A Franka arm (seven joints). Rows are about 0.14 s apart.
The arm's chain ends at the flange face. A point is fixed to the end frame.
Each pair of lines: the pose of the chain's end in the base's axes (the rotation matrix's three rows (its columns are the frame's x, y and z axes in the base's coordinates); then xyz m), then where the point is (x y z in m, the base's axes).
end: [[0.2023 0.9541 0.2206], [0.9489 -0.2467 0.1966], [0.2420 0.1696 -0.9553]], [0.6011 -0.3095 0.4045]
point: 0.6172 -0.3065 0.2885
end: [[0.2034 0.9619 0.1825], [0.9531 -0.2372 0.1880], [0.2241 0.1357 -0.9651]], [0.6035 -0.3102 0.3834]
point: 0.6152 -0.3084 0.2668
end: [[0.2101 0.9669 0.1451], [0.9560 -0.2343 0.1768], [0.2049 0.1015 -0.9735]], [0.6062 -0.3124 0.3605]
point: 0.6134 -0.3119 0.2435
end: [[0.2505 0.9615 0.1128], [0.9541 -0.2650 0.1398], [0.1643 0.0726 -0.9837]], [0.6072 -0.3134 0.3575]
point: 0.6099 -0.3170 0.2404
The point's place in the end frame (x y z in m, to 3 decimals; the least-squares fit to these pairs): -0.022 -0.005 0.115
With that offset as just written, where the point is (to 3 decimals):
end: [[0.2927 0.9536 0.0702], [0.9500 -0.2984 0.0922], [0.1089 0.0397 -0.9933]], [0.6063 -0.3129 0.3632]
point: 0.603 -0.322 0.246
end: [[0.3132 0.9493 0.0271], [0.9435 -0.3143 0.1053], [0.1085 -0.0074 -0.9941]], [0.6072 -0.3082 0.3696]
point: 0.599 -0.315 0.253
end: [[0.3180 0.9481 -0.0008], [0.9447 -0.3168 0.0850], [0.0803 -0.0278 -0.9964]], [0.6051 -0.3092 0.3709]
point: 0.593 -0.319 0.255
